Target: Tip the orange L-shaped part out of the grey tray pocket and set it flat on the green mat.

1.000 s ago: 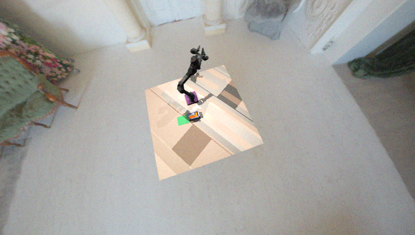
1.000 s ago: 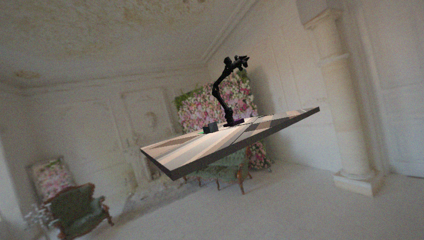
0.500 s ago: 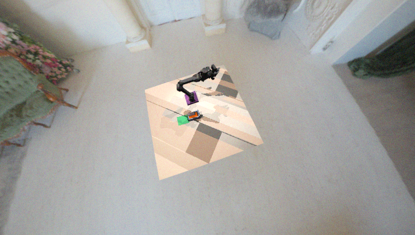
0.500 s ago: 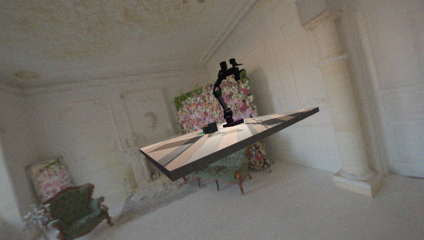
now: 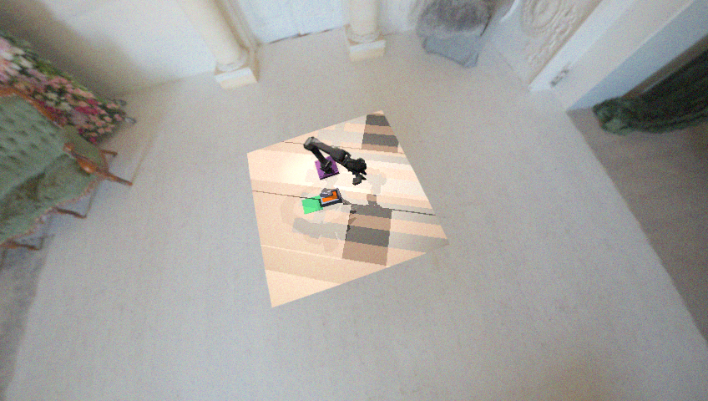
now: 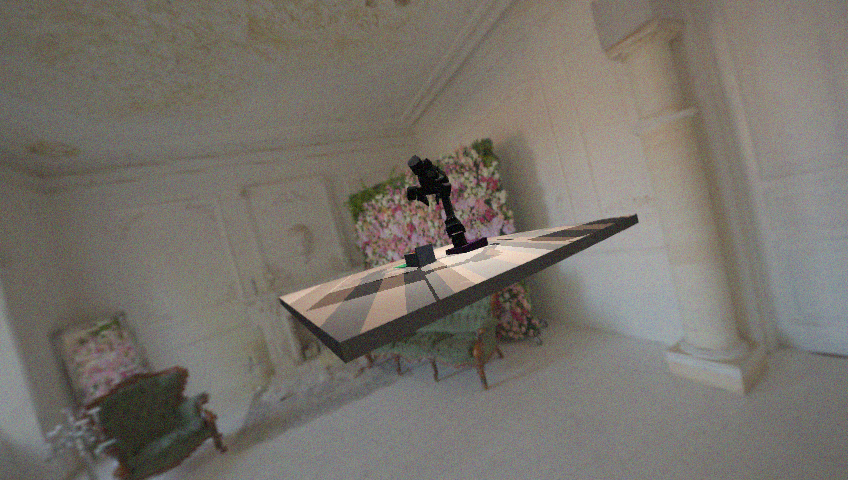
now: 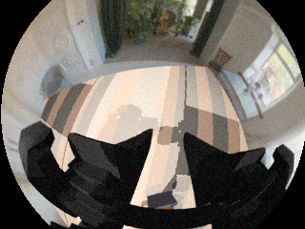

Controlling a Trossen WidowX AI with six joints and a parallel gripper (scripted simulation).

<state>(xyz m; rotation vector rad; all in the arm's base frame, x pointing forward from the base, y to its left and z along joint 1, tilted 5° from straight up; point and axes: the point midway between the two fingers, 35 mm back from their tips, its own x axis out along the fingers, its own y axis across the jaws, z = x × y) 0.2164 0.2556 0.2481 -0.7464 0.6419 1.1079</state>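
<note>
Right now the orange L-shaped part is 270 mm to the right of my gripper tip and 200 mm below it. Also, from my gripper tip: grey tray: 280 mm to the right, 260 mm below; then green mat: 430 mm to the right, 260 mm below, 10 mm ahead.
</note>
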